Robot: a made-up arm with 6 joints.
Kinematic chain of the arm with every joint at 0, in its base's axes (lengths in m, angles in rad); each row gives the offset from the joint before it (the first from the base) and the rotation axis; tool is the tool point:
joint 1: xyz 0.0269 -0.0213 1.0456 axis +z
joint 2: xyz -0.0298 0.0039 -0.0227 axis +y
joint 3: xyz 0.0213 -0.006 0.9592 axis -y
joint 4: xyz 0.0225 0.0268 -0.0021 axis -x
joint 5: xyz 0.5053 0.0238 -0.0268 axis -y
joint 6: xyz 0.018 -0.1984 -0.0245 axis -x
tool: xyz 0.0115 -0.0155 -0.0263
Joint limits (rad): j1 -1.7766..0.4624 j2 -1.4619..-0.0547 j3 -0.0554..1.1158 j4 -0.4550..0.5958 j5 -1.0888..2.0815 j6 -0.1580..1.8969
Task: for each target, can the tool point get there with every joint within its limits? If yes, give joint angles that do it. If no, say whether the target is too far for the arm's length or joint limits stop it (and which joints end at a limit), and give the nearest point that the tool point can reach.
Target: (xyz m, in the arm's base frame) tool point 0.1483 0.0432 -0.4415
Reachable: no: joint limits stop it (at a limit: joint 1, joint 2, joint 3, joint 4, joint 5, joint 6) | nearest point 0.0741 0.7338 1.6112 | short by 2.167 m
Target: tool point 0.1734 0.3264 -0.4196
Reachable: no: joint limits stop it (at a limit: joint 1, joint 2, joint 3, joint 4, joint 5, joint 6) | nearest point 0.0741 0.7338 1.6112 | short by 2.074 m
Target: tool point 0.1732 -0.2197 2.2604
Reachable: yes | joints -0.1770 -0.2992 0.1742 0.4051 0.9836 1.1078
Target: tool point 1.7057 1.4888 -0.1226
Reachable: no: too far | nearest point 0.2247 1.4896 1.3437 | short by 2.084 m
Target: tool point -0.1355 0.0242 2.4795
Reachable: yes | joints -1.4339 -0.3099 1.0056 -0.3698 1.1160 0.4277
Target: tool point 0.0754 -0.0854 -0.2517
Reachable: no: joint limits stop it (at a limit: joint 1, joint 2, joint 3, joint 4, joint 5, joint 6) | nearest point -0.5951 -0.4521 1.6112 | short by 2.014 m
